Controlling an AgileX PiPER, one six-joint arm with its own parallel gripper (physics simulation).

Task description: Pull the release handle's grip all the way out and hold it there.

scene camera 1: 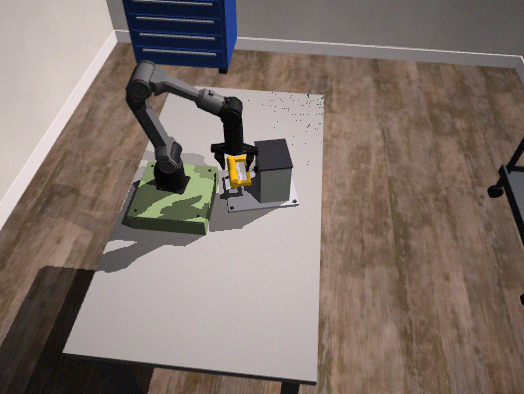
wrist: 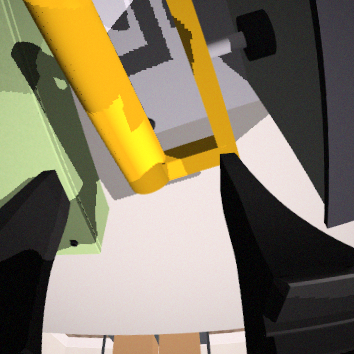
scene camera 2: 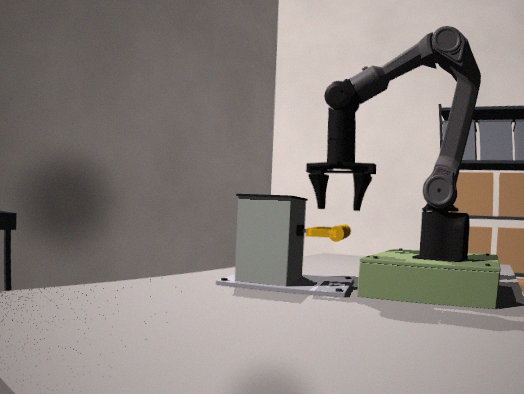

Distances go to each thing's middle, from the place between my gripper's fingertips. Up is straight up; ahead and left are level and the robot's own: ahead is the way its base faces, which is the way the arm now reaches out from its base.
The pale base plate (scene camera 2: 307,284) is 70 mm ahead of my hand, 60 mm to the left of it and 140 mm below it.
